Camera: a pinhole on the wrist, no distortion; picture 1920 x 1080 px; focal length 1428.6 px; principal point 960.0 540.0 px. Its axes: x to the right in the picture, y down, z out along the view. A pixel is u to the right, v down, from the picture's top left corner.
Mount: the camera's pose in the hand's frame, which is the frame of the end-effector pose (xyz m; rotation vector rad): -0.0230 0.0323 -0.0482 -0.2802 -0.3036 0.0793
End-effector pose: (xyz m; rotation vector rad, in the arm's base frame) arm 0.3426 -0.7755 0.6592 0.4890 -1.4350 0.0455
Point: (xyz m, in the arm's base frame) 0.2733 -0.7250 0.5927
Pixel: 522 423
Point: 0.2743 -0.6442 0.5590
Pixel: outside the picture
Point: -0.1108 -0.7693 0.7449
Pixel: 1530 543
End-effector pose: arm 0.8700 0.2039 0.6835 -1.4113 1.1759 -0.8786
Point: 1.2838 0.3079 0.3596
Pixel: 1573 673
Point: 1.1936 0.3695 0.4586
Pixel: 1291 548
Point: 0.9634 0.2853 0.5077
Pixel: 1308 988
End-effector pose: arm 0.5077 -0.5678 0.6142 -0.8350 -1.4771 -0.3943
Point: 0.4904 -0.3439 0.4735
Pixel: 1109 920
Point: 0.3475 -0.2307 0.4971
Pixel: 1343 508
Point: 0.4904 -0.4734 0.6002
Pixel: 1832 339
